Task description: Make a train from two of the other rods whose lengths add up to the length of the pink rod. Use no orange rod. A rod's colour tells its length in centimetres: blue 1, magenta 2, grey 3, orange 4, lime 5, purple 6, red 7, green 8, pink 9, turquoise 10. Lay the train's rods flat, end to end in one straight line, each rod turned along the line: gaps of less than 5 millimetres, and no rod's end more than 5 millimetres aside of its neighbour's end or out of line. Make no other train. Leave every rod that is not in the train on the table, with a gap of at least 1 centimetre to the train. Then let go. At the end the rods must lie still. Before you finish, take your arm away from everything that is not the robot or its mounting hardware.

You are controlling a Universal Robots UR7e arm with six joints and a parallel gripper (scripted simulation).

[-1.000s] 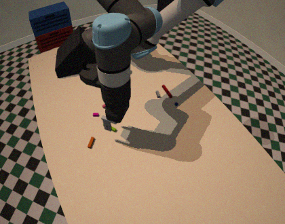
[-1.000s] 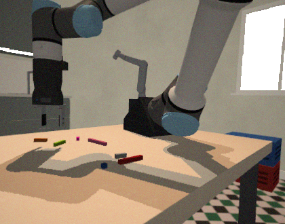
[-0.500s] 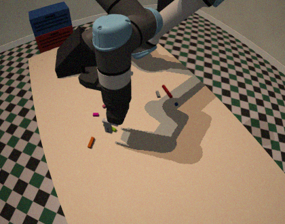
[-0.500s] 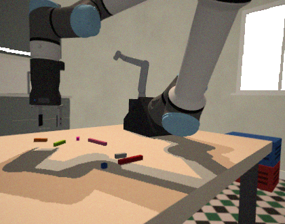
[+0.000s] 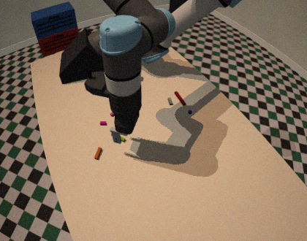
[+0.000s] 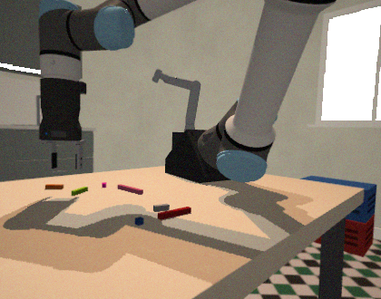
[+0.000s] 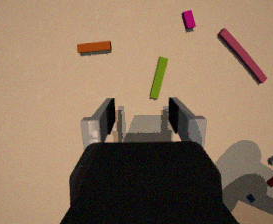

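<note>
Now: hand 110 mm past the magenta rod, 70 mm above it and 20 mm to the left of it. Also, from my hand: lime rod (70 mm below, 30 mm behind); pink rod (130 mm behind, 70 mm below, 60 mm to the left); orange rod (80 mm to the right, 70 mm below, 10 mm behind).
</note>
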